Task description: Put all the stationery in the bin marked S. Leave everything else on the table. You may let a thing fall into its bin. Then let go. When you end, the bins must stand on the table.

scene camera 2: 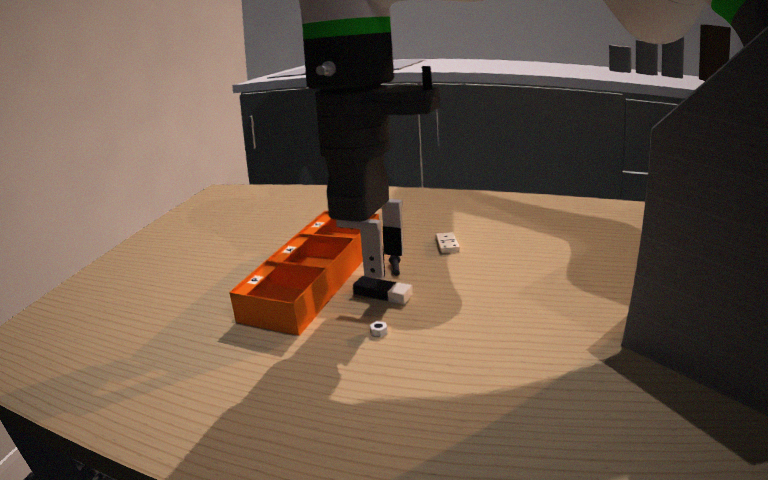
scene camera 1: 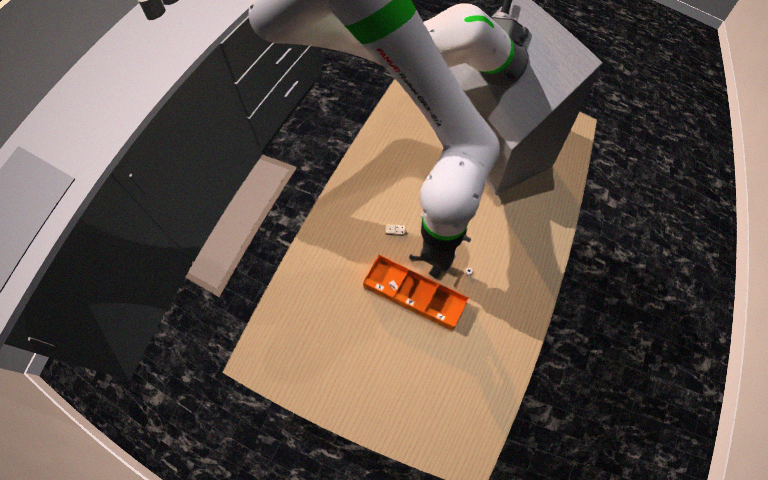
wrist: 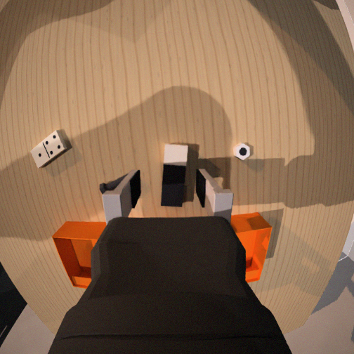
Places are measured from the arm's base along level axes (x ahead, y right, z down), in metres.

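Pixels of known places: gripper, fingertip midpoint: (scene camera 2: pixel 384 264); arm's base at its link origin: (scene camera 1: pixel 502 60).
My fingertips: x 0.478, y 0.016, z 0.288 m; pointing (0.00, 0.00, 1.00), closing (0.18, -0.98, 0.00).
For each thing: its top centre in the pictures, then the offset to it from my fingertips.
- black-and-white eraser at its top centre: (scene camera 2: pixel 382 284) (scene camera 1: pixel 439 265) dz +0.023, dx +0.003, dy -0.005 m
- orange three-part bin block at its top centre: (scene camera 2: pixel 311 248) (scene camera 1: pixel 416 290) dz -0.003, dx +0.097, dy +0.029 m
- small pale piece at its top centre: (scene camera 1: pixel 393 285) dz +0.018, dx +0.096, dy +0.087 m
- dark bolt at its top centre: (scene camera 2: pixel 395 259) (scene camera 1: pixel 416 256) dz +0.023, dx +0.000, dy +0.059 m
- white hex nut at its top centre: (scene camera 2: pixel 378 325) (scene camera 1: pixel 469 270) dz +0.028, dx -0.009, dy -0.084 m
- domino at its top centre: (scene camera 2: pixel 447 239) (scene camera 1: pixel 395 229) dz +0.029, dx -0.058, dy +0.139 m
A black-and-white eraser (scene camera 1: pixel 435 273) (scene camera 2: pixel 382 289) (wrist: pixel 174 175) lies flat beside the orange three-part bin block (scene camera 1: pixel 424 310) (scene camera 2: pixel 266 314) (wrist: pixel 250 223). My gripper (scene camera 2: pixel 384 266) (wrist: pixel 167 180) is open and empty, low over the eraser, with one finger on each side of its black part and not touching it. The hand hides the fingertips in scene camera 1. A small pale piece (scene camera 1: pixel 393 284), perhaps a sharpener, lies in the bin at the block's left end in scene camera 1. The bin letters are too small to read surely.
A dark bolt (scene camera 1: pixel 417 258) (scene camera 2: pixel 394 264) (wrist: pixel 112 185) lies close outside one finger, partly hidden by it in the wrist view. A white hex nut (scene camera 1: pixel 468 271) (scene camera 2: pixel 378 329) (wrist: pixel 243 151) lies on the other side. A domino (scene camera 1: pixel 395 229) (scene camera 2: pixel 447 242) (wrist: pixel 49 148) lies farther off.
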